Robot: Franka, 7 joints.
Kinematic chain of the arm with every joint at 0, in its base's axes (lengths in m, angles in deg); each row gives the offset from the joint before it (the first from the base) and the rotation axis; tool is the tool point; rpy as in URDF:
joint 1: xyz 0 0 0.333 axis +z
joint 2: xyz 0 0 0 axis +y
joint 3: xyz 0 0 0.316 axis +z
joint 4: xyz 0.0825 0 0 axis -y
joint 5: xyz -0.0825 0 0.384 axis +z
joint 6: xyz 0 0 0 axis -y
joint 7: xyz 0.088 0 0 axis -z
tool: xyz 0 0 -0.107 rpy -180 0 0
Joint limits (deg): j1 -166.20..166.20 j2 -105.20..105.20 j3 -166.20..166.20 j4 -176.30..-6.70 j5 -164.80..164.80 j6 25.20..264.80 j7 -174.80..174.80
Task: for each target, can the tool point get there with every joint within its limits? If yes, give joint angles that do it. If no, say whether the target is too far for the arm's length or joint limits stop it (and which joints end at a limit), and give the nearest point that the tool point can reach.
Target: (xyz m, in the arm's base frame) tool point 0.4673 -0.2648 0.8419
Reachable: yes | joints 101.19 -61.45 -53.87 -87.24 6.12 214.69 109.22
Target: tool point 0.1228 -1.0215 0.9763
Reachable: no: too far | nearest point 0.0868 -0.7222 0.7878 | short by 0.356 m
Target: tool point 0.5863 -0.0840 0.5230
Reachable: yes | joints 102.72 -79.05 -64.90 -110.34 -99.14 92.24 -113.39
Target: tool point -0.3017 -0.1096 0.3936
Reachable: yes | joints -107.42 -7.52 -74.91 -148.81 -108.74 243.61 24.59
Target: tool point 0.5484 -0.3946 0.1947
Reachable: yes | joints -69.67 47.63 36.96 -98.05 73.71 135.06 26.20
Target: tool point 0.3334 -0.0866 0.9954
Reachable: yes | joints 16.76 -6.42 -16.22 -43.20 -33.86 76.31 0.15
